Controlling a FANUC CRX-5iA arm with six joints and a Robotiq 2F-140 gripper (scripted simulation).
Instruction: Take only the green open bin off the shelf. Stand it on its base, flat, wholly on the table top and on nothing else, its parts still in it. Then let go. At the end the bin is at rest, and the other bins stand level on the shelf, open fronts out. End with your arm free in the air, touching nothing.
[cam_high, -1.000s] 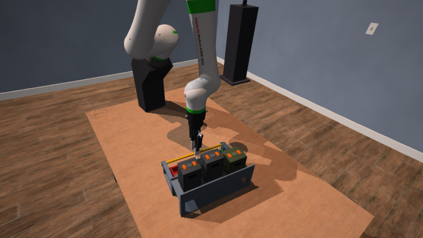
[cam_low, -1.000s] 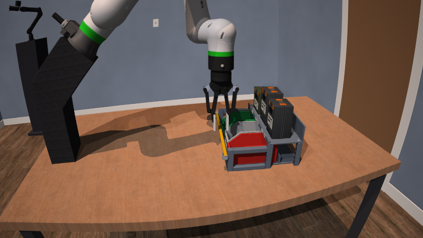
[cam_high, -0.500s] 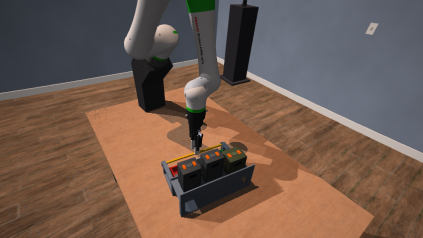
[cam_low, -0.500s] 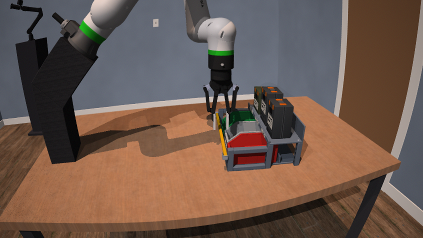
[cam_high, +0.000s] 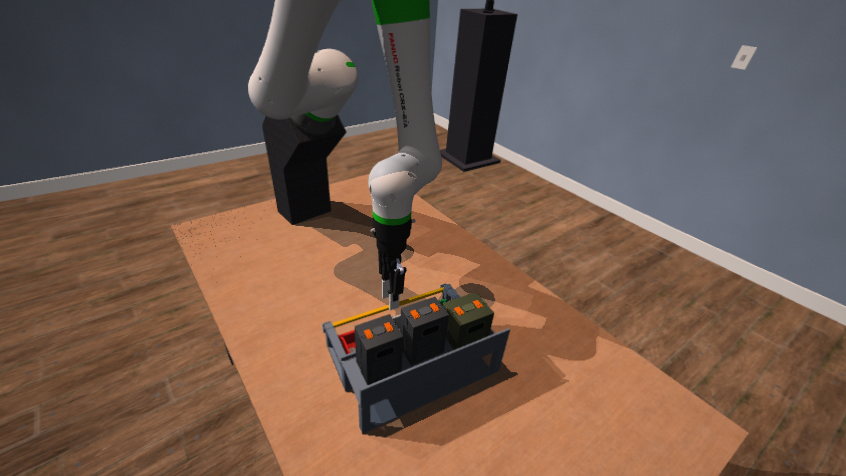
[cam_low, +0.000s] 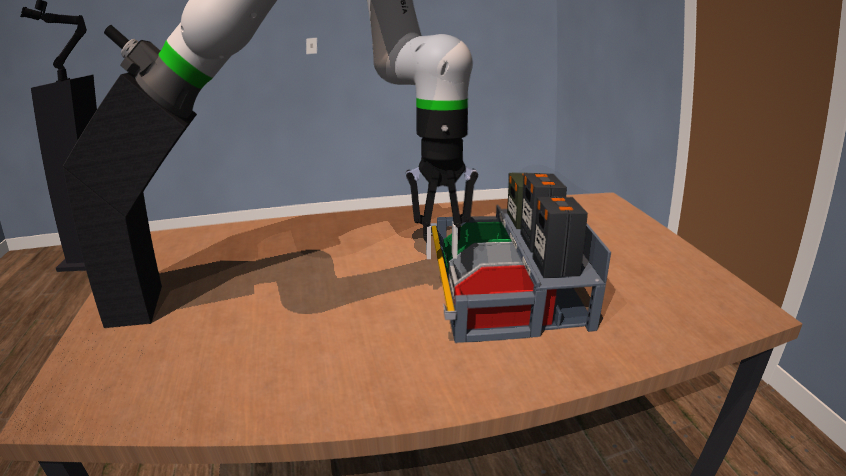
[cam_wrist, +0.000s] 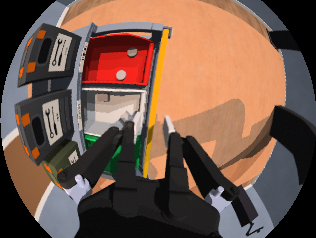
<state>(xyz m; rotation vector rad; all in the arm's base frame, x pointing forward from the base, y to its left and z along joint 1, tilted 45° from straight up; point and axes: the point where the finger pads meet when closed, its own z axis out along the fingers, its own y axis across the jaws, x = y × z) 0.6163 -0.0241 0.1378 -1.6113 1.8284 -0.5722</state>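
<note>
Now: hand 50 mm above the thin yellow bar. Also, from my hand: green open bin 110 mm ahead, 100 mm to the left, 70 mm below; red bin 100 mm ahead, 120 mm to the right, 70 mm below; grey bin 110 mm ahead, 10 mm to the right, 70 mm below.
</note>
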